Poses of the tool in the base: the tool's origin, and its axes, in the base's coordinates. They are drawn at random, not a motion.
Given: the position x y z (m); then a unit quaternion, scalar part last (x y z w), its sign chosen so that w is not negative.
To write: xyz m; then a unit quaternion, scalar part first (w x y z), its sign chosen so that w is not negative. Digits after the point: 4 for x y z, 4 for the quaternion.
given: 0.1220, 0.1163, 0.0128, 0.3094, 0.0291, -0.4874, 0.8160
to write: 0.1220, 0.1163, 0.0128, 0.8160, 0.3094, 0.0291, -0.4874
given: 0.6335, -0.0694, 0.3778, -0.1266, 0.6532, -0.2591, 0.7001
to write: 0.6335, -0.0694, 0.3778, 0.7001, -0.1266, 0.6532, -0.2591
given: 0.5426, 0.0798, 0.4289, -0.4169, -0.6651, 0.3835, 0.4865
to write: 0.5426, 0.0798, 0.4289, 0.4865, -0.4169, -0.6651, 0.3835
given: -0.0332, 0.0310, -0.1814, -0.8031, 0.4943, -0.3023, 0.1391
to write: -0.0332, 0.0310, -0.1814, 0.1391, -0.8031, 0.4943, -0.3023
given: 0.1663, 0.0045, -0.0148, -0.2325, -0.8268, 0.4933, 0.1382
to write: 0.1663, 0.0045, -0.0148, 0.1382, -0.2325, -0.8268, 0.4933
